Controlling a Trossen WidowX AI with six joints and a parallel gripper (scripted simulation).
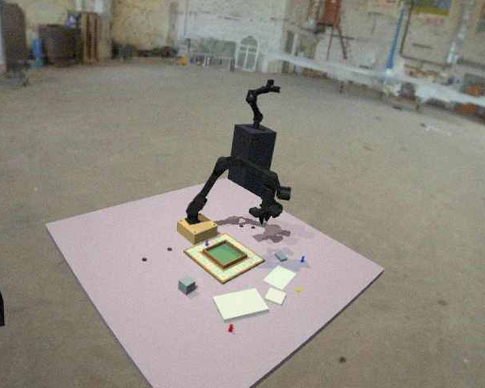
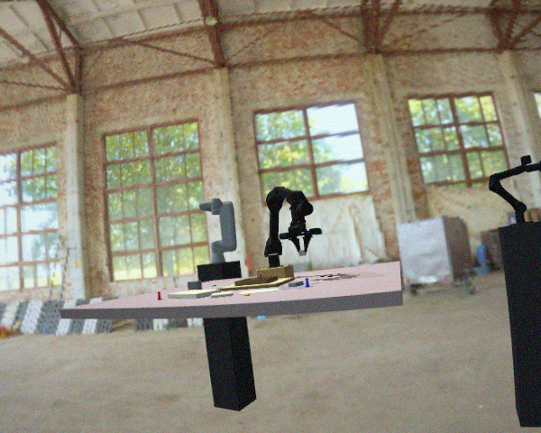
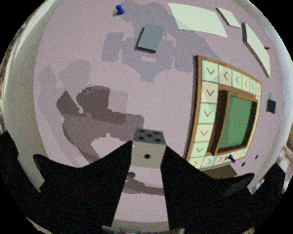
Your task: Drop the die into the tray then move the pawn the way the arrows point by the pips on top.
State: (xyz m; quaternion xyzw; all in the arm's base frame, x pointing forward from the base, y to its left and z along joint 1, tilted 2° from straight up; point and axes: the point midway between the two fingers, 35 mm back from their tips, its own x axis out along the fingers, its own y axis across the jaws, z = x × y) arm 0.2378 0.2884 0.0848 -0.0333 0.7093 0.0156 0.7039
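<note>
Now: gripper tip 80 mm past the purple pawn, 280 mm to the left of it and 100 mm above it. From my gripper tip the other things lie so: yellow token 380 mm ahead, 60 mm to the right, 120 mm below; blue pawn 220 mm ahead, 110 mm to the left, 110 mm below; white die right at my gripper tip.
</note>
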